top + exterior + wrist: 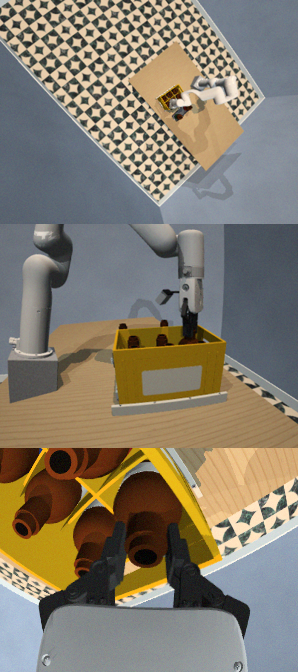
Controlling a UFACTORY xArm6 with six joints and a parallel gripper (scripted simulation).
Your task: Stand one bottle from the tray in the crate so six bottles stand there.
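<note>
My hand is 9 cm past the yellow crate, 4 cm to the left of it and 9 cm above it. Also, from my hand: grey tray 11 cm behind, 21 cm to the left, 17 cm below.
</note>
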